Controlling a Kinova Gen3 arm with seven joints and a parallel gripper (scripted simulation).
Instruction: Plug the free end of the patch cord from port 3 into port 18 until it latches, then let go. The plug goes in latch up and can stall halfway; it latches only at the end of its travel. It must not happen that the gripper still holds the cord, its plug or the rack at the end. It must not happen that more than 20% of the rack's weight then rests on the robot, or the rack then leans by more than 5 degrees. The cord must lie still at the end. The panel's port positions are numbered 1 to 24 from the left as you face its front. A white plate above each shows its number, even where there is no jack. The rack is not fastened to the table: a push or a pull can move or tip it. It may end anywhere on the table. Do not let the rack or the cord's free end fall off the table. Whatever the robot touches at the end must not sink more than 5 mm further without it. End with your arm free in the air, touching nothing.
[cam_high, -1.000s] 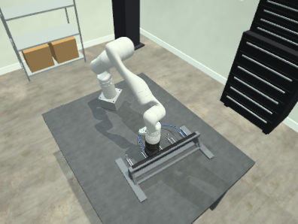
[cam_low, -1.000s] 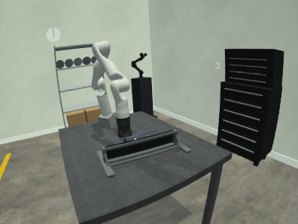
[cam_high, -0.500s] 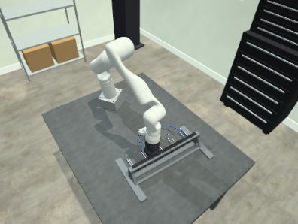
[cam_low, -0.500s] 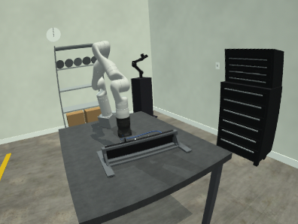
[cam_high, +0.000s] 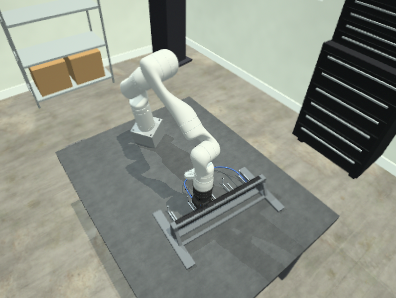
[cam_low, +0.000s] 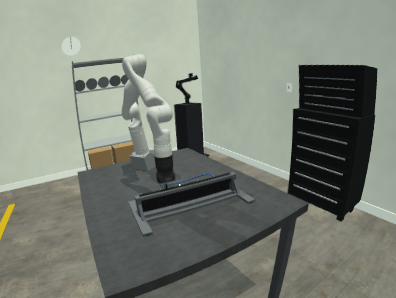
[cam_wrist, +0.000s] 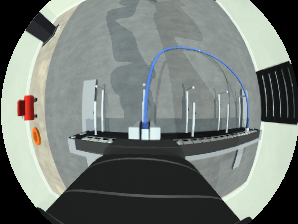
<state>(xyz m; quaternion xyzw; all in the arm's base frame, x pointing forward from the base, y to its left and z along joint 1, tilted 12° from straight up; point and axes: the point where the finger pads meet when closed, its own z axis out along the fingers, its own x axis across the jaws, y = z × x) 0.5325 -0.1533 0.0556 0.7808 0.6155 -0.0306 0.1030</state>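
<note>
The plug is 1 cm below my hand and 1 cm ahead of it.
</note>
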